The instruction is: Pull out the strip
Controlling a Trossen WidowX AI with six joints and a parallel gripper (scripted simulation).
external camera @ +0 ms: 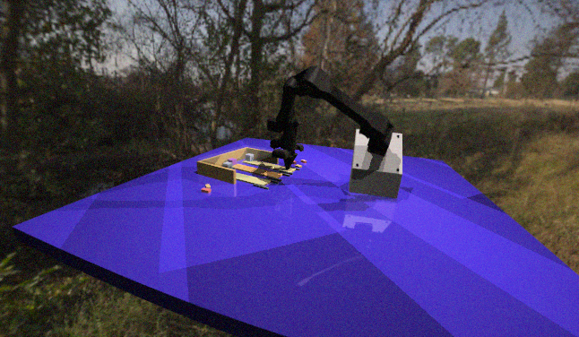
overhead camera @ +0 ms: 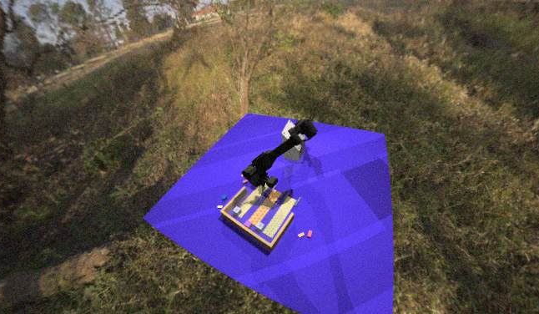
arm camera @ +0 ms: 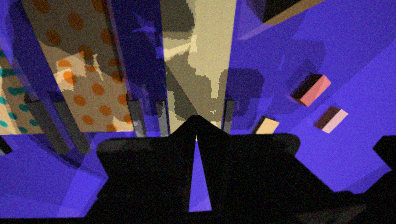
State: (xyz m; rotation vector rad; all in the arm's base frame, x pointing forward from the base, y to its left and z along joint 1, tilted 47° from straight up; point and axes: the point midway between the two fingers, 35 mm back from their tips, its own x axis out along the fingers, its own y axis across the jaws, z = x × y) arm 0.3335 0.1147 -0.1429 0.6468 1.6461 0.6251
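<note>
Now: the strip 10 cm ahead of my gripper tip and 1 cm to the right of it. Round my gripper tip: blue disc 18 cm ahead, 16 cm to the right.
</note>
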